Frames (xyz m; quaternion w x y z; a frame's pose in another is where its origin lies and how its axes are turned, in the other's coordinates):
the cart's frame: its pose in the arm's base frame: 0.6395 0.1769 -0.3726 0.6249 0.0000 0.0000 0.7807
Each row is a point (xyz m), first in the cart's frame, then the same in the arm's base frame.
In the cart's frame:
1: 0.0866 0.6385 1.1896
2: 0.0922 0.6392 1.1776
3: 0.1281 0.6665 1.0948
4: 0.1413 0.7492 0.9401
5: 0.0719 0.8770 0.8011
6: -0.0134 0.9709 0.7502
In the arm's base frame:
1: -0.0025 0.1216 0.8170
2: -0.0044 0.1269 0.8050
3: -0.0389 0.1559 0.7222
4: -0.1225 0.1507 0.5675
5: -0.2320 0.0550 0.4285
6: -0.3049 -0.0488 0.3776

